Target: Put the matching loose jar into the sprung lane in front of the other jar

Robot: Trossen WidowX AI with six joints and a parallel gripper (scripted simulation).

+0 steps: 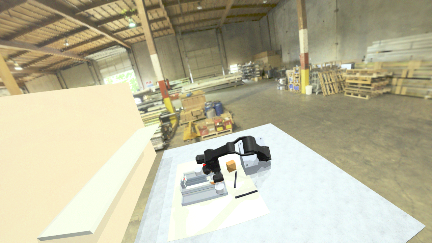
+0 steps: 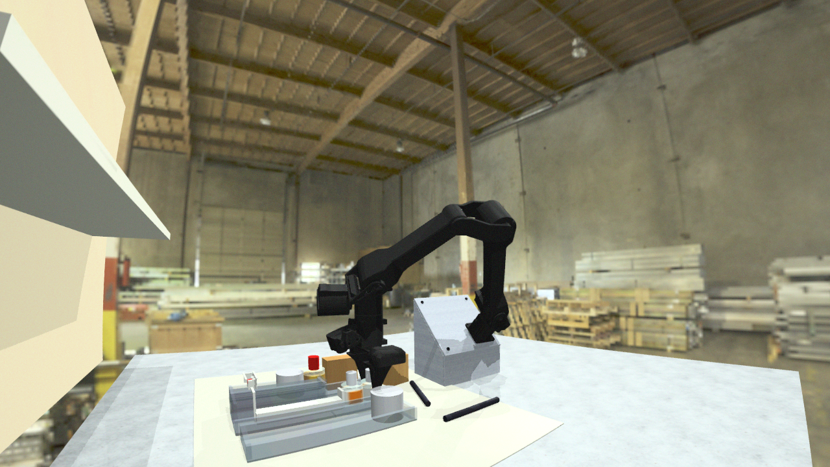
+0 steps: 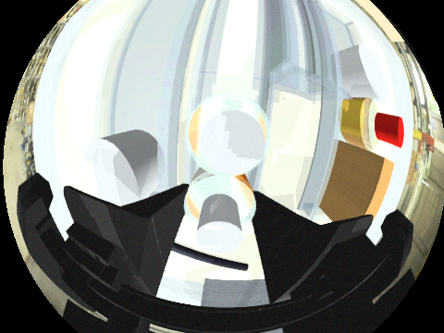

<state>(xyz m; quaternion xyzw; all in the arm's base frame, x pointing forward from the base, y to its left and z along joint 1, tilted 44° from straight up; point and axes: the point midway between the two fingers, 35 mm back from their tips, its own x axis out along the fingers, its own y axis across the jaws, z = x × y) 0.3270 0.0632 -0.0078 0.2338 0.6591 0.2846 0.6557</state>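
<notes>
Now: the brown box 2 cm ahead of my gripper tip, 13 cm to the right of it and 1 cm above it. Also, from my gripper tip: white pusher plate: 15 cm ahead, 2 cm to the right, 2 cm above; then grey lane rack: 15 cm ahead, 1 cm to the right, 1 cm below.
</notes>
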